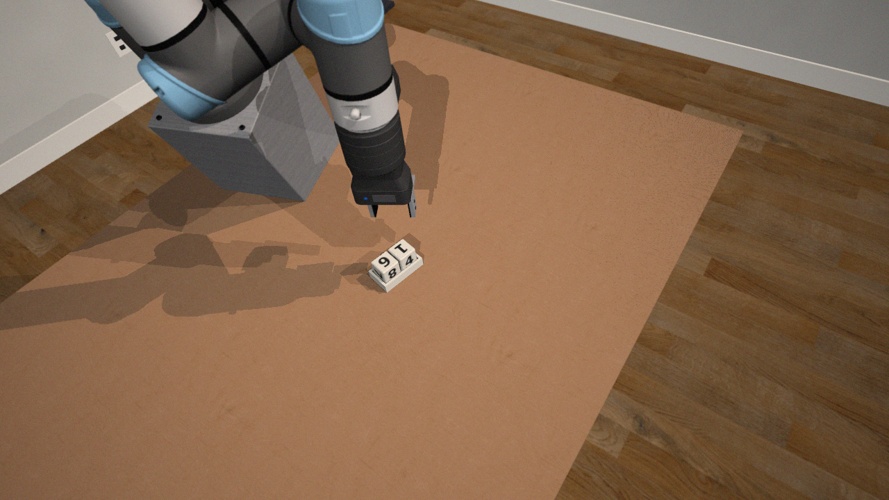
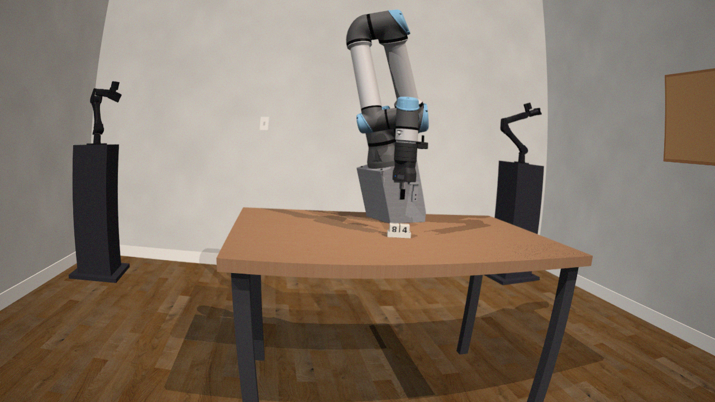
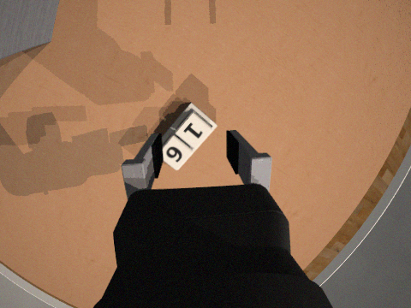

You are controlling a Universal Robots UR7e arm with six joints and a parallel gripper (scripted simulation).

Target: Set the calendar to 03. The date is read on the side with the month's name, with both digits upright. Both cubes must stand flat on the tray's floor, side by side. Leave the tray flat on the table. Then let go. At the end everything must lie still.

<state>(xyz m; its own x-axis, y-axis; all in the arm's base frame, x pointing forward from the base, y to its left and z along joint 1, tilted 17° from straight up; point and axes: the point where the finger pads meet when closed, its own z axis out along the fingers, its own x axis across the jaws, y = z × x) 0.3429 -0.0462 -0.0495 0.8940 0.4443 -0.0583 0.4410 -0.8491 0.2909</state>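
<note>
Right now my hand is 20 mm to the left of the white tray and 130 mm above it.
</note>
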